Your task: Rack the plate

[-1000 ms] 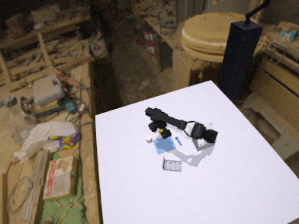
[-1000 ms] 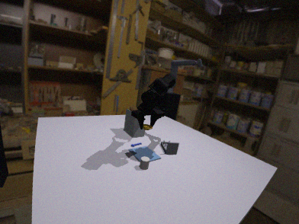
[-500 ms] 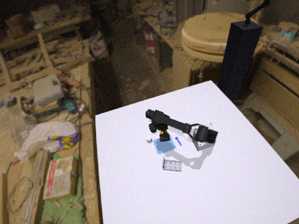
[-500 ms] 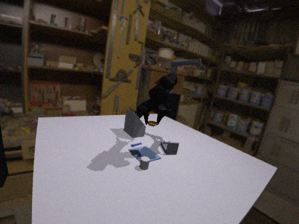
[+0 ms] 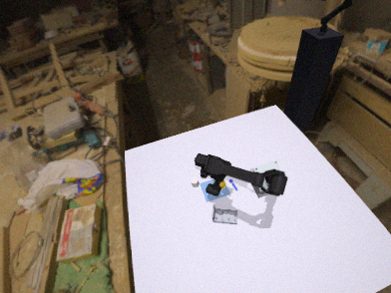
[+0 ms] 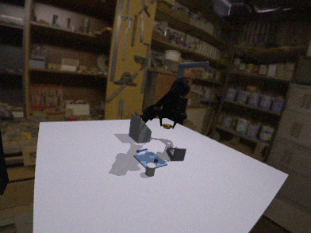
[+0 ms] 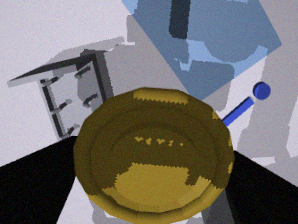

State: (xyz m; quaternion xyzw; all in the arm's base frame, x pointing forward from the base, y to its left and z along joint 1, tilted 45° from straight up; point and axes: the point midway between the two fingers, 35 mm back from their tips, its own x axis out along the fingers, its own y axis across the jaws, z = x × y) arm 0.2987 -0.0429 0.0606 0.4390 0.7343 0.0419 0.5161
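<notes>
My gripper tip is 170 mm above the dish rack and 100 mm to the right of it. Also, from my gripper tip: blue spoon (180 mm below, 100 mm behind, 90 mm to the right); blue mat (190 mm below, 90 mm to the right, 20 mm ahead); yellow plate (10 mm above).
</notes>
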